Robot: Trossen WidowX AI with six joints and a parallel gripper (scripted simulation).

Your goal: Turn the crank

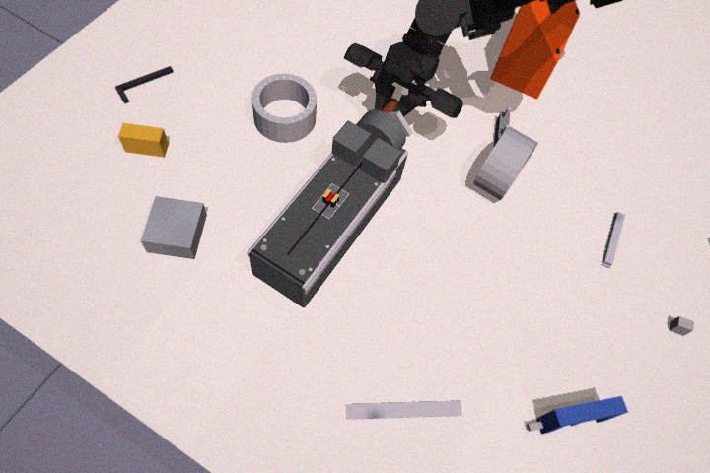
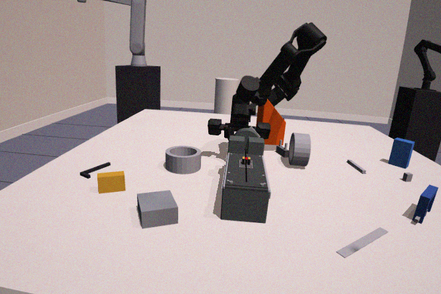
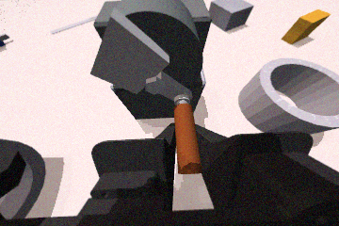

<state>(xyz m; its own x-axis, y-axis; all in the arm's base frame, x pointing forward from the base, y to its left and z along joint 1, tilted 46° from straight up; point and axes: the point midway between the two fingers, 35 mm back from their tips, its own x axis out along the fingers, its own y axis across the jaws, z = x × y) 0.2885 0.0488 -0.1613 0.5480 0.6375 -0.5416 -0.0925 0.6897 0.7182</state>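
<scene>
Right now the crank handle is 2 cm behind my gripper tip and 3 cm above it. Round my gripper tip: red pointer (17 cm ahead, 4 cm to the left, 4 cm above); grey cube (31 cm ahead, 12 cm to the right, 2 cm below); yellow block (24 cm ahead, 26 cm to the right, 2 cm below).
</scene>
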